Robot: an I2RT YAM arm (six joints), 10 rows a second.
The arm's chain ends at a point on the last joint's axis. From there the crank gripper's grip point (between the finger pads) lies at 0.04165 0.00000 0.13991 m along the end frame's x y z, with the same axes.
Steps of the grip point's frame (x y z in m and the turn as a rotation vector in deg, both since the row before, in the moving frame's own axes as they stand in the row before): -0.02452, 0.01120, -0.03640, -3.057, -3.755, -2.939; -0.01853, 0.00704, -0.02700, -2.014, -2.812, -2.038; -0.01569, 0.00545, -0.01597, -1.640, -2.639, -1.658; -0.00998, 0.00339, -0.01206, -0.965, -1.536, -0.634
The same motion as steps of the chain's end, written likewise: -0.01541, 0.00557, -0.03868, -3.057, -3.755, -2.939; -0.01168, 0.00345, -0.02881, -2.014, -2.812, -2.038; -0.00925, 0.00253, -0.01770, -1.640, -2.639, -1.658; -0.00623, 0.00146, -0.01311, -0.965, -1.536, -0.634
